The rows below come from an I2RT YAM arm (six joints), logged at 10 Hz.
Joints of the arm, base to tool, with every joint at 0 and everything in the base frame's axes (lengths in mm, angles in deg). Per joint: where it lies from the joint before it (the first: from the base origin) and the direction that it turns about. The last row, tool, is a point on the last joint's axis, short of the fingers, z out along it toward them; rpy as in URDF.
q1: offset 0.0 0.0 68.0 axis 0 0 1
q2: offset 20.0 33.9 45.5 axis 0 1 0
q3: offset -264.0 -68.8 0.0 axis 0 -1 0
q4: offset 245.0 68.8 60.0 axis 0 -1 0
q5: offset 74.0 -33.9 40.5 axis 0 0 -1
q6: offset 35.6 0.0 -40.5 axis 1 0 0
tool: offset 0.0 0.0 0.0 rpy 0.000 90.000 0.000
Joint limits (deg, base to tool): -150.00..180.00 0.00..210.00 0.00..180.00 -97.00..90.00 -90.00..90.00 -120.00..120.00
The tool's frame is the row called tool.
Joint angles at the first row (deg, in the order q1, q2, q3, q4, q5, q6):
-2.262 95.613 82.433 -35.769 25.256 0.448
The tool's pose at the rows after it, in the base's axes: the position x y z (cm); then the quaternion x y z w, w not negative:
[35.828 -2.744 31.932 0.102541 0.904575 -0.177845 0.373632]
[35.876 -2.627 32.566 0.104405 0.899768 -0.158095 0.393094]
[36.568 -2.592 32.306 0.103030 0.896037 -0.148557 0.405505]
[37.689 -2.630 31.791 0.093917 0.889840 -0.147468 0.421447]
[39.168 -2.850 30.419 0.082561 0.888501 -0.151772 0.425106]
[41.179 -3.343 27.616 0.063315 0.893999 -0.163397 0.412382]
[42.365 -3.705 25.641 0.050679 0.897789 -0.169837 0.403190]
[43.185 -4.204 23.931 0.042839 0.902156 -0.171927 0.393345]
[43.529 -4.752 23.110 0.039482 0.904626 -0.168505 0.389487]
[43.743 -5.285 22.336 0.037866 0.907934 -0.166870 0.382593]
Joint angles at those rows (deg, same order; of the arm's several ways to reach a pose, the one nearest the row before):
-2.263 92.597 82.914 -35.441 21.889 1.540
-2.262 92.071 83.219 -34.107 19.858 2.263
-2.262 93.055 83.219 -31.637 18.786 2.328
-2.306 94.804 83.220 -27.682 18.196 1.060
-2.568 97.820 83.220 -23.901 17.868 -0.623
-3.137 102.891 83.220 -19.878 17.736 -3.443
-3.552 106.258 83.220 -17.299 17.540 -5.257
-4.186 108.989 83.219 -15.550 16.993 -6.481
-4.950 110.279 83.220 -14.655 15.945 -7.136
-5.672 111.394 83.221 -14.306 15.245 -7.639

